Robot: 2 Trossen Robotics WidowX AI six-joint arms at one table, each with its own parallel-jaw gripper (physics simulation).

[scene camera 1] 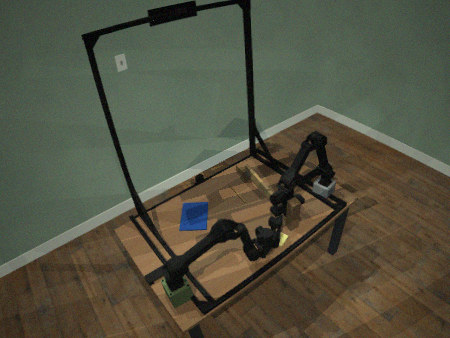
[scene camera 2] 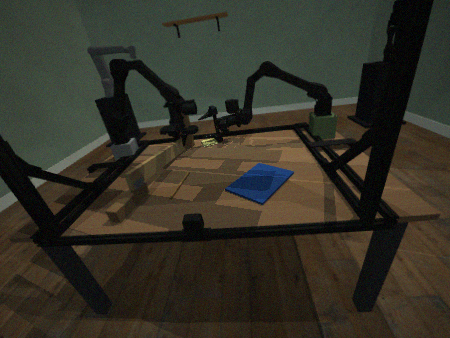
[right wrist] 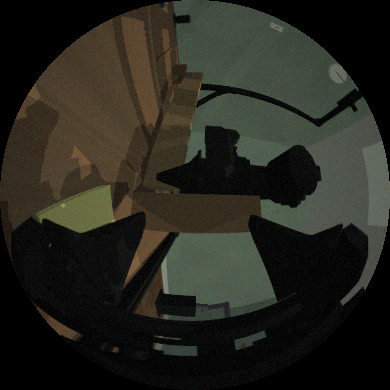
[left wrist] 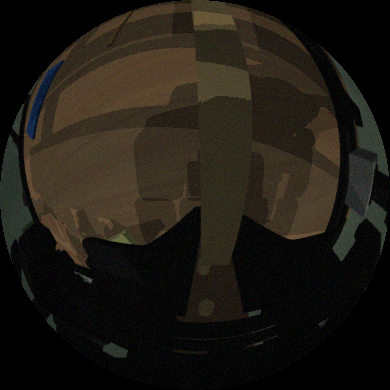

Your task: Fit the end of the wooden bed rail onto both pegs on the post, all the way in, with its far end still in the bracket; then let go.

The left gripper grips a wooden bed rail. The right gripper is open, holding nothing. A blue mat sits on the table.
